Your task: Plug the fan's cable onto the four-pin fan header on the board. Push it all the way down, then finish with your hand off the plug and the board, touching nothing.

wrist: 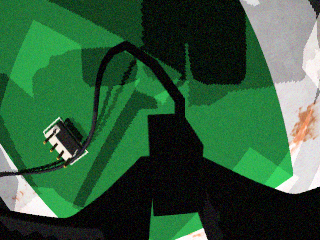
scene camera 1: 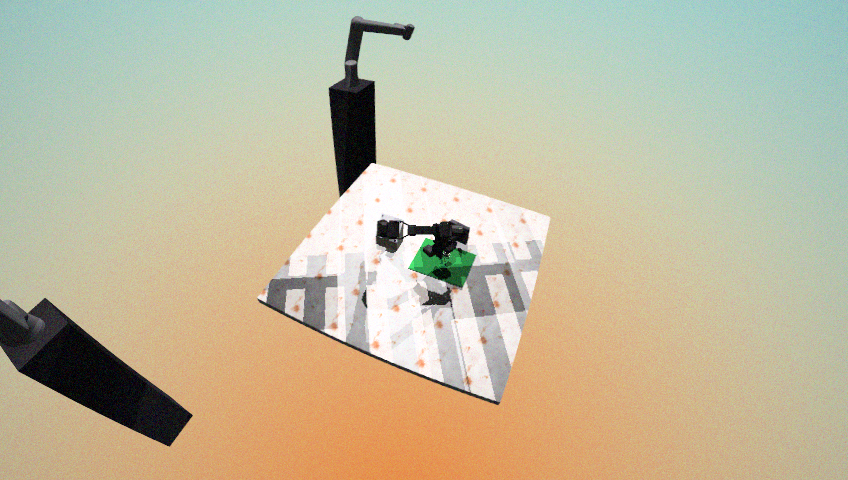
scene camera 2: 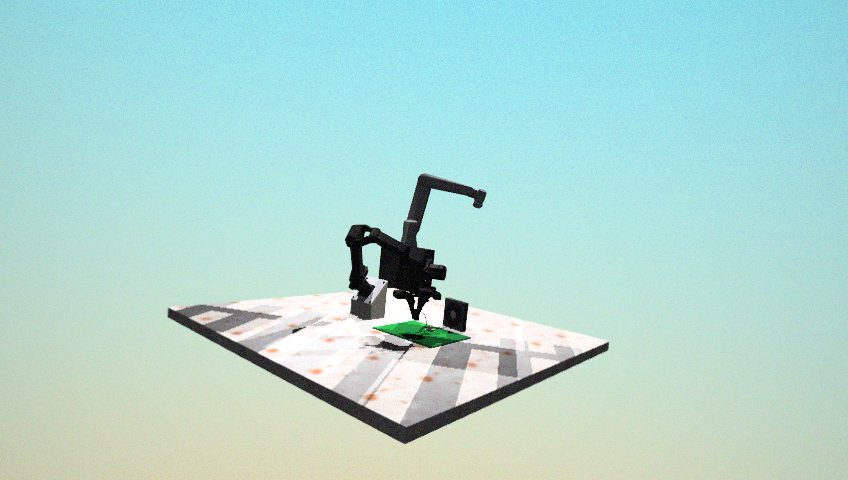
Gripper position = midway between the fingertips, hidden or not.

Note:
I see my gripper [scene camera 2: 415, 316] and a green board [wrist: 216, 62].
My gripper shows as well in the wrist view [wrist: 168, 163].

